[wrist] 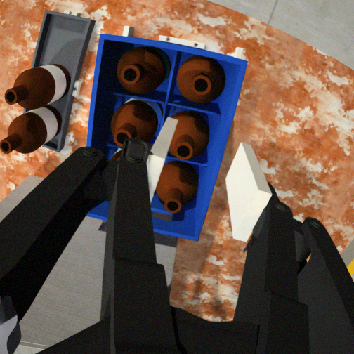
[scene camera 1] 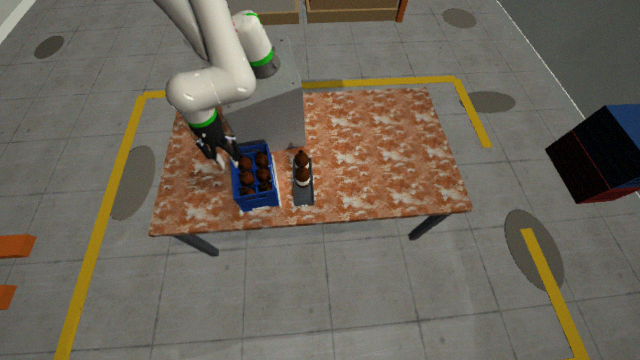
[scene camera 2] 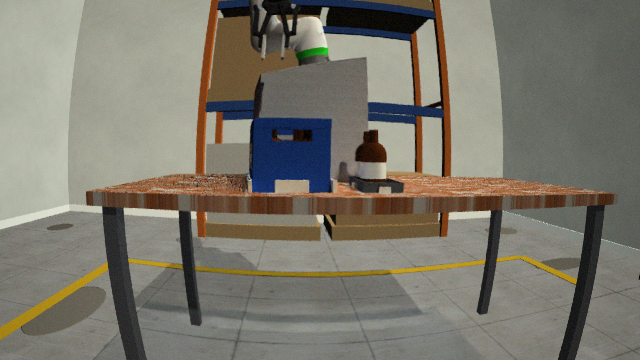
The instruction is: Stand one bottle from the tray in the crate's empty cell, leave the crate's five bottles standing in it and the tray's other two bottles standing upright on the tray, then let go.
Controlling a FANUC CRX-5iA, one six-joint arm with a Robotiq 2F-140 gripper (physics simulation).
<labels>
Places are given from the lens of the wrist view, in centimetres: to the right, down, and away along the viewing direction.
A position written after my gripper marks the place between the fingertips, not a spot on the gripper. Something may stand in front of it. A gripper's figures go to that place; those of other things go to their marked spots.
my gripper (wrist: 202,150): 2, -2, 20
blue-labelled bottle (wrist: 191,136): 2, -6, 42
</labels>
